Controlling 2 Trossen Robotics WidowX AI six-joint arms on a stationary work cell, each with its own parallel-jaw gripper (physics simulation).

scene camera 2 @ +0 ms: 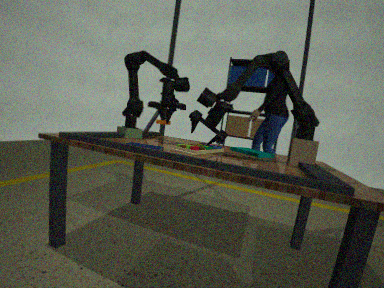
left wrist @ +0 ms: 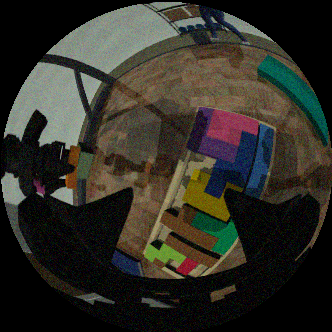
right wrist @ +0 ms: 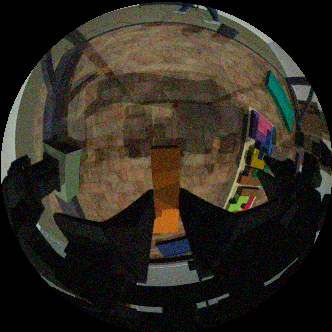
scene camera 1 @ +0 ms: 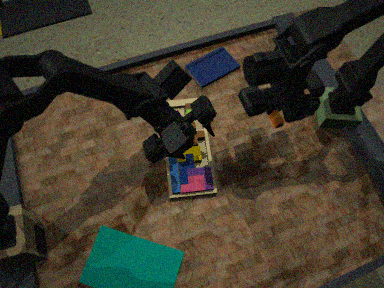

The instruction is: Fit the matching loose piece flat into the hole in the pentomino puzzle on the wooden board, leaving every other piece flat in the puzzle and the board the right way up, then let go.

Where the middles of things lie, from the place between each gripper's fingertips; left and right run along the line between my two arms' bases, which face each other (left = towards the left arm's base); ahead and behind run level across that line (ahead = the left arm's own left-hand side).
Now: the orange L-shaped piece [right wrist: 165,159] 10 mm to the right of my right hand. From my right hand the other things lie so: green block [scene camera 1: 326,119] 210 mm to the right, 80 mm below, 30 mm behind; then wooden board [scene camera 1: 204,145] 200 mm to the left, 90 mm below, 50 mm ahead; then teal sheet [scene camera 1: 113,251] 430 mm to the left, 180 mm behind, 90 mm below.
Now: left hand 4 cm short of the wooden board, 2 cm to the right of it and 4 cm above it. The rest, counted from my left hand: green block 4 cm behind, 40 cm to the right, 2 cm below; then orange L-shaped piece 1 cm behind, 20 cm to the right, 6 cm above; then teal sheet 19 cm behind, 25 cm to the left, 4 cm below.
